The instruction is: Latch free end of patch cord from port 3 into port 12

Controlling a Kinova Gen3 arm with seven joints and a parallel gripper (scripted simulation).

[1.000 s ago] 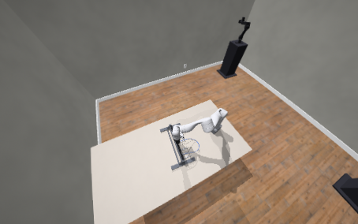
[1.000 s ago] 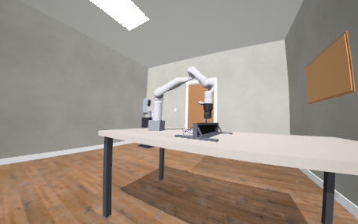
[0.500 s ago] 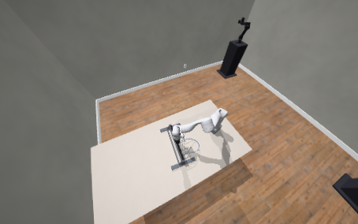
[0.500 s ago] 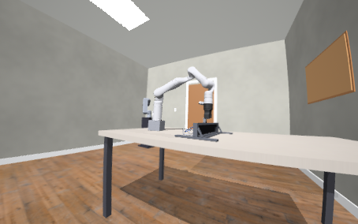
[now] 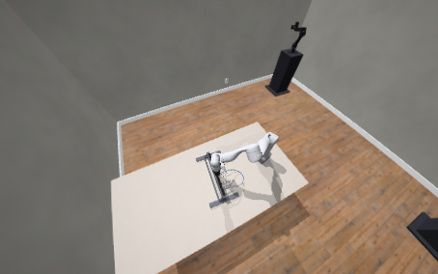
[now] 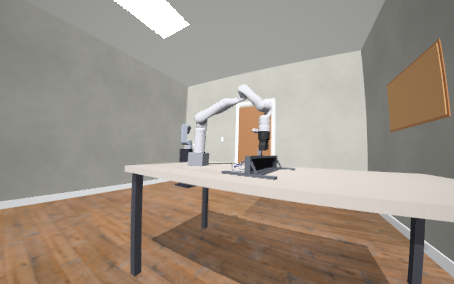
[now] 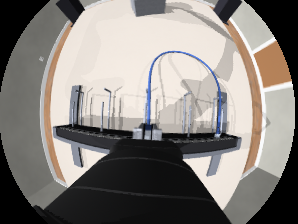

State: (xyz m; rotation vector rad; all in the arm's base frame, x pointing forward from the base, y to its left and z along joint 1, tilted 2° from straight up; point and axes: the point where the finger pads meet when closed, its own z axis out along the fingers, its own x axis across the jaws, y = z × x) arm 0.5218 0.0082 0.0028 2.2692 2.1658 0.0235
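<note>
Right now the plug is 1 cm below my hand and 1 cm ahead of it.
</note>
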